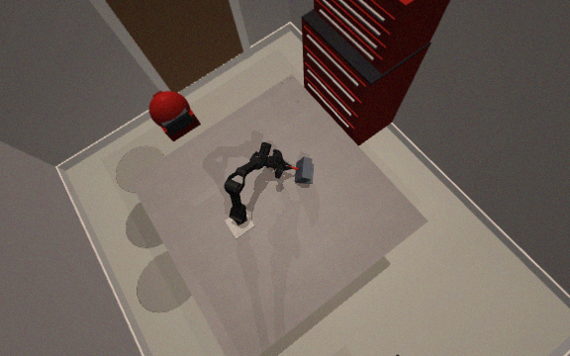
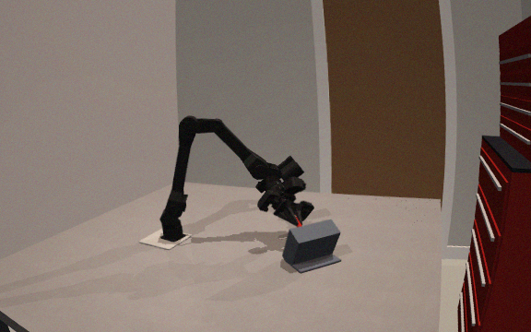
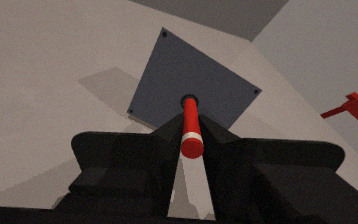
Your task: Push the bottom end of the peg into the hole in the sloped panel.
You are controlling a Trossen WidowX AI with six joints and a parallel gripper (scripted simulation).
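Right now the grey sloped panel is 5 cm ahead of my gripper tip, 4 cm to the right of it and 4 cm below it. The rest, counted from my gripper tip: red peg 1 cm to the left, 1 cm behind, 1 cm above.
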